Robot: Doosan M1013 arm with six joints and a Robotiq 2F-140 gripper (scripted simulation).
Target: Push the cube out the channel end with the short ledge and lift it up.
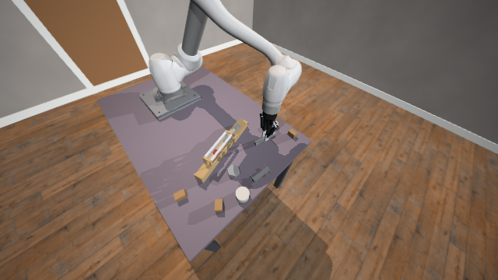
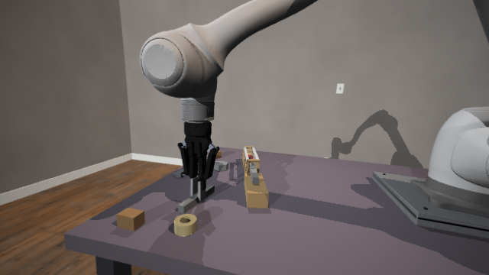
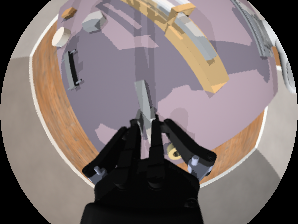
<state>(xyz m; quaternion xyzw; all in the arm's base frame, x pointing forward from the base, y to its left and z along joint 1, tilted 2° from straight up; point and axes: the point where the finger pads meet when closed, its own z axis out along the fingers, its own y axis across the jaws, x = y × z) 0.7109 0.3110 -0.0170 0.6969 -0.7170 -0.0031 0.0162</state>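
Right now my hand is 6 cm past the channel, 28 cm to the left of it and 2 cm below it. Round my hand: grey hexagonal piece 8 cm ahead, 28 cm to the right, 2 cm below; grey handle piece 17 cm ahead, 17 cm to the right, 3 cm below; yellow ring 5 cm behind, 13 cm to the left, 3 cm below.
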